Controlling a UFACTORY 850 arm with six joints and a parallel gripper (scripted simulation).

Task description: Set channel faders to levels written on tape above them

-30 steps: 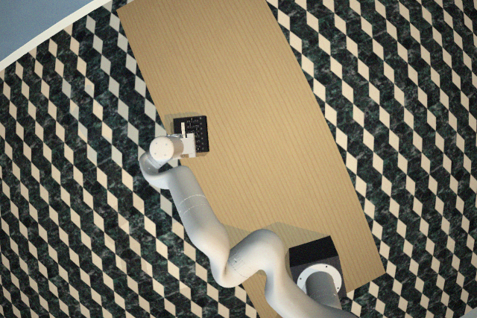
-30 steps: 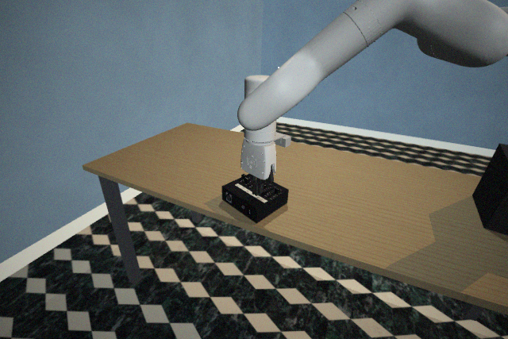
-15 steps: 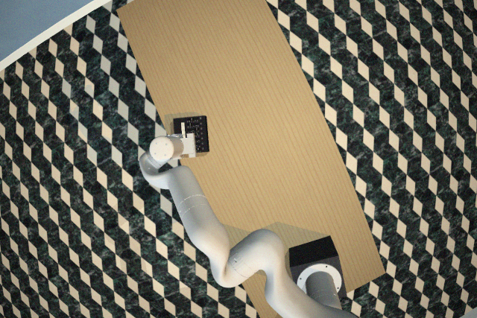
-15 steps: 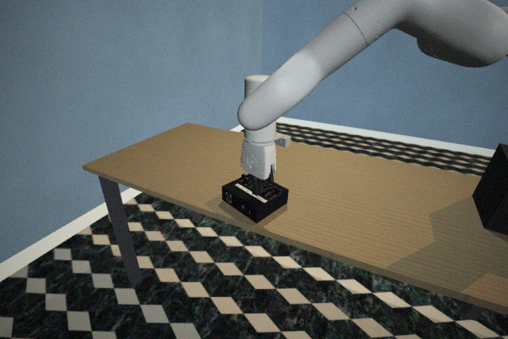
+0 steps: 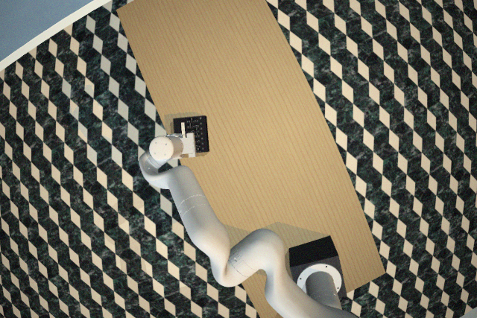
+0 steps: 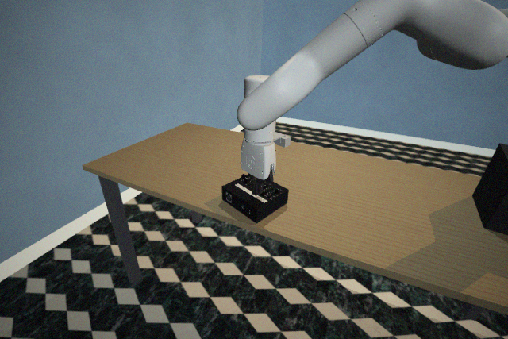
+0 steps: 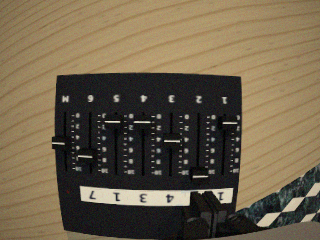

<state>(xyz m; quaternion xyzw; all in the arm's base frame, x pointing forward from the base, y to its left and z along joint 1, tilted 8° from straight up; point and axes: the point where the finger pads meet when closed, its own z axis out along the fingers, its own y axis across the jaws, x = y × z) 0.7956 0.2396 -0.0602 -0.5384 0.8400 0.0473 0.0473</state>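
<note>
The master fader is 8 cm ahead of my hand, 9 cm to the right of it and 3 cm below it.
</note>
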